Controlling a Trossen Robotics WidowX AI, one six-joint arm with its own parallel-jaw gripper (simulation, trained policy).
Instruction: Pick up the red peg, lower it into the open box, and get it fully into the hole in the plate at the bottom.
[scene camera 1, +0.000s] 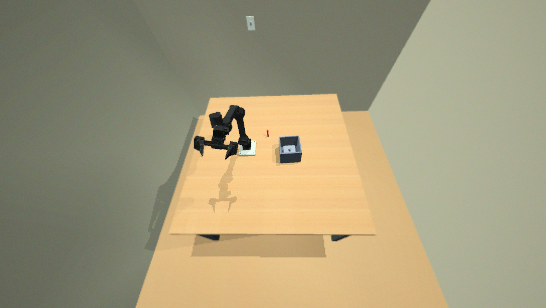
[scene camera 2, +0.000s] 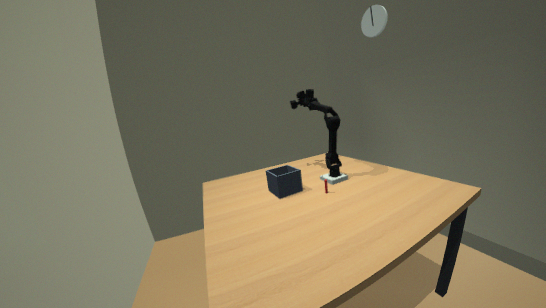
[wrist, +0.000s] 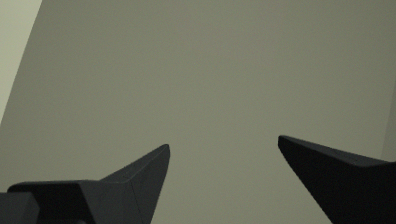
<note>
In view: the gripper (scene camera 1: 213, 157) and a box (scene camera 2: 284, 181).
The gripper is seen too in the wrist view (wrist: 223, 145). The wrist view misses the box: it is out of frame.
</note>
